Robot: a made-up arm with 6 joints. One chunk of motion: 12 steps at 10 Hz.
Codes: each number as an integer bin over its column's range. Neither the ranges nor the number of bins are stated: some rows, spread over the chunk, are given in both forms.
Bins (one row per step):
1: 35 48 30 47 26 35
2: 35 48 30 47 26 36
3: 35 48 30 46 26 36
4: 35 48 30 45 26 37
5: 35 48 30 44 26 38
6: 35 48 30 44 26 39
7: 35 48 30 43 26 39
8: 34 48 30 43 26 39
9: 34 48 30 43 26 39
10: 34 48 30 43 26 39
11: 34 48 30 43 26 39
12: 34 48 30 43 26 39
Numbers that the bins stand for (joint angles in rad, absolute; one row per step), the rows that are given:
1: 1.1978 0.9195 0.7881 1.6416 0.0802 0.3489
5: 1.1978 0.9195 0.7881 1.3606 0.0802 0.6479
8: 1.1341 0.9195 0.7881 1.2670 0.0802 0.7476
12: 1.1341 0.9195 0.7881 1.2670 0.0802 0.7476
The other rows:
2: 1.1978 0.9195 0.7881 1.6416 0.0802 0.4486
3: 1.1978 0.9195 0.7881 1.5479 0.0802 0.4486
4: 1.1978 0.9195 0.7881 1.4543 0.0802 0.5483
6: 1.1978 0.9195 0.7881 1.3606 0.0802 0.7476
7: 1.1978 0.9195 0.7881 1.2670 0.0802 0.7476
9: 1.1341 0.9195 0.7881 1.2670 0.0802 0.7476
10: 1.1341 0.9195 0.7881 1.2670 0.0802 0.7476
11: 1.1341 0.9195 0.7881 1.2670 0.0802 0.7476

